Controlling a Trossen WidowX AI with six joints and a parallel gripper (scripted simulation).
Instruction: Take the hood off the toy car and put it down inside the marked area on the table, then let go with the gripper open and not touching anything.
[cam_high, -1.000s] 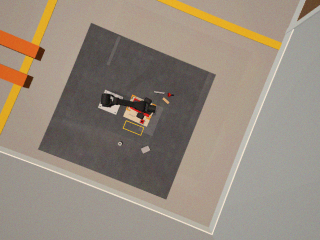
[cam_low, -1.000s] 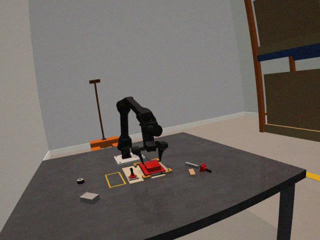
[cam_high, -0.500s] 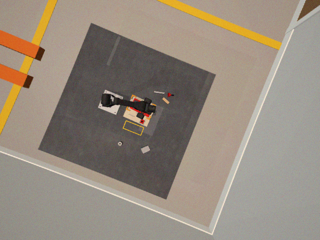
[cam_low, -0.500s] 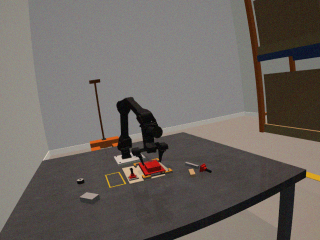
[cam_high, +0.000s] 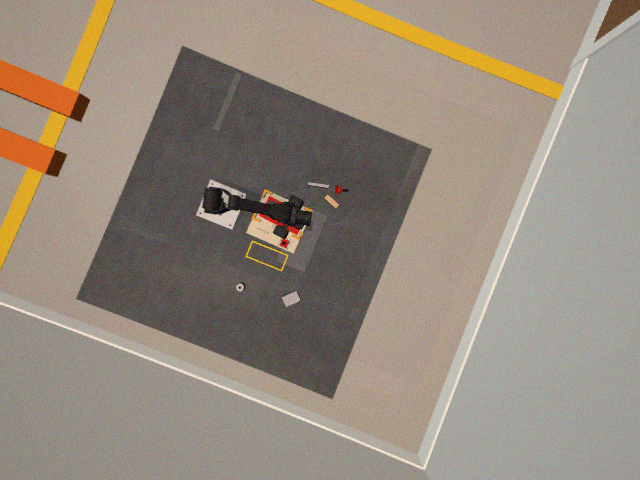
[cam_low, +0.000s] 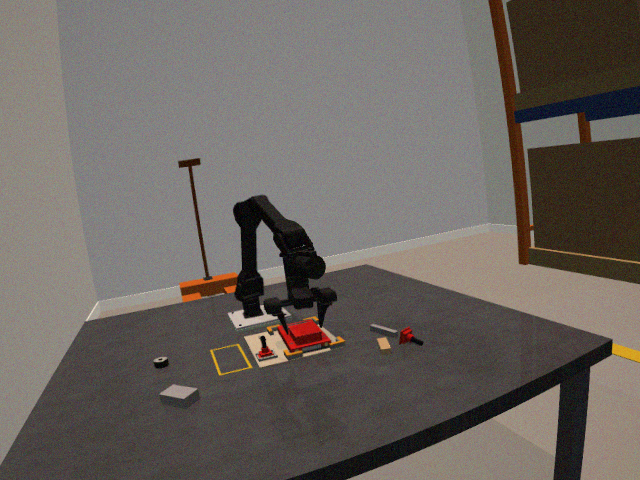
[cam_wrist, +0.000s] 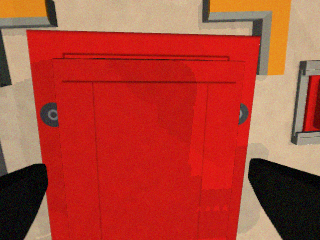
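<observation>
My gripper tip is right at the hood. The rest, counted from my gripper tip: wooden block 13 cm ahead, 17 cm to the left, 4 cm below; then grey block 18 cm ahead, 33 cm to the right, 3 cm below; then grey bar 4 cm ahead, 21 cm to the left, 4 cm below.
</observation>
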